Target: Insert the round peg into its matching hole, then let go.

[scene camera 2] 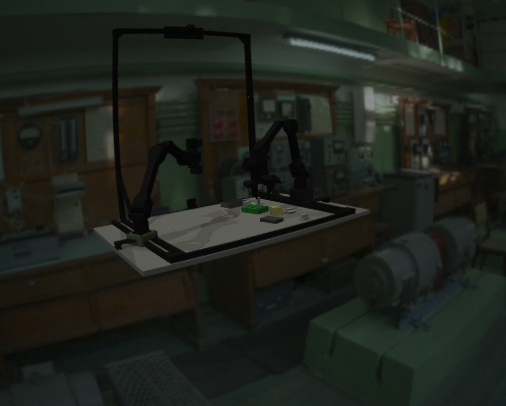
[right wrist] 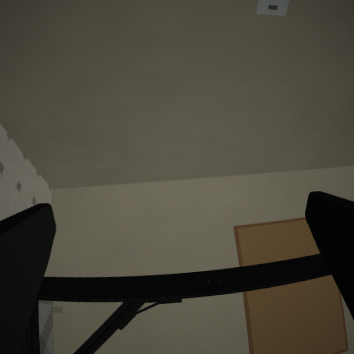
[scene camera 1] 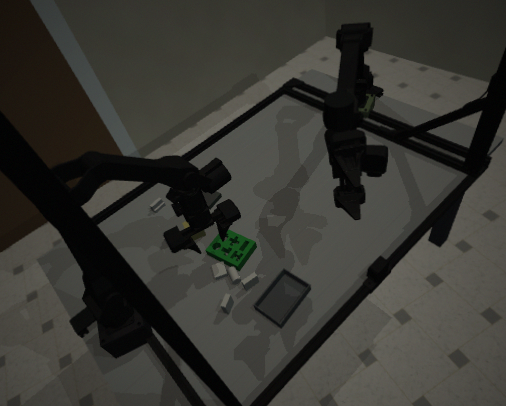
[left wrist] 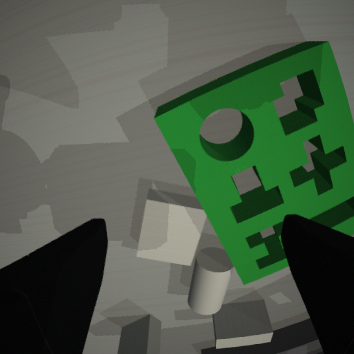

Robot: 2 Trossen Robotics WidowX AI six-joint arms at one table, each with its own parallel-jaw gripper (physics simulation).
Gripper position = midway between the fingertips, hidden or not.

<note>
My left gripper (scene camera 1: 211, 246) is open, holding nothing. Also in view: a green hole board (scene camera 1: 243, 250). My right gripper (scene camera 1: 357, 204) is open and holds nothing. A dark tray (scene camera 1: 279, 301) rests on the table.
The green hole board shows as well in the left wrist view (left wrist: 273, 146). My left gripper also shows in the left wrist view (left wrist: 196, 229). My right gripper also shows in the right wrist view (right wrist: 182, 211). The right wrist view does not show the green hole board: it is out of frame. The right wrist view misses the dark tray: it is out of frame.
</note>
